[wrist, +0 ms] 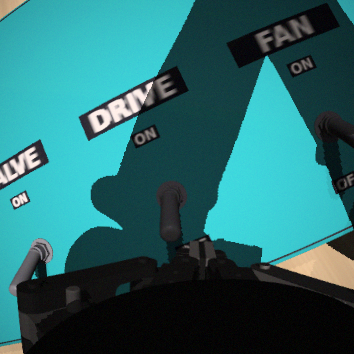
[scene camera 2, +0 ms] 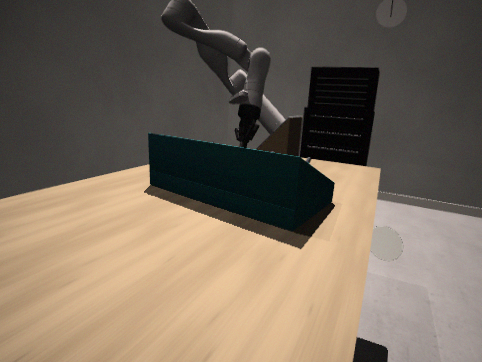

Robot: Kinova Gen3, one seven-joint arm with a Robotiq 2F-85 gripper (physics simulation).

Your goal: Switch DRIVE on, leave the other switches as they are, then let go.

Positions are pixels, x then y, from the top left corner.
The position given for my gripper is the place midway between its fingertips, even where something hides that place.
my gripper: wrist 199, 256; scene camera 2 241, 153
